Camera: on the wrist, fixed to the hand. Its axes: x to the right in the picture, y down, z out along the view.
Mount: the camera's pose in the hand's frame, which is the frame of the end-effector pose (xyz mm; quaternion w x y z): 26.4 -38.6 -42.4 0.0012 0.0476 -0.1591 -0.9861
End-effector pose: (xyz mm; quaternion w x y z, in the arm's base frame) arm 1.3 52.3 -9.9 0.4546 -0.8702 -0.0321 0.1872
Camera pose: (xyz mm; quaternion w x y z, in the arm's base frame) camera 45.3 47.8 35.2 0.2215 0.0820 -0.9216 -0.3081
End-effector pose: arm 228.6 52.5 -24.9 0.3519 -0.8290 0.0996 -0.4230
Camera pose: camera 207.2 47.4 34.3 0.3614 0.1498 0.8935 0.2204
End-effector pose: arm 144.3 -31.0 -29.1 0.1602 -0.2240 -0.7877 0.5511
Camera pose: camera 136.3 5.5 21.8 0.4290 0.8718 -0.2211 -0.0842
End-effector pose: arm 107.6 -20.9 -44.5 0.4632 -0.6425 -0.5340 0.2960
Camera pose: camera 135.5 -7.4 10.5 0.2381 0.5949 -0.6938 -0.3287
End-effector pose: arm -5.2 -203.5 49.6 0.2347 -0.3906 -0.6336 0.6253
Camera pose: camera 4.9 -153.5 86.8 0.5347 0.7350 -0.3935 -0.1384
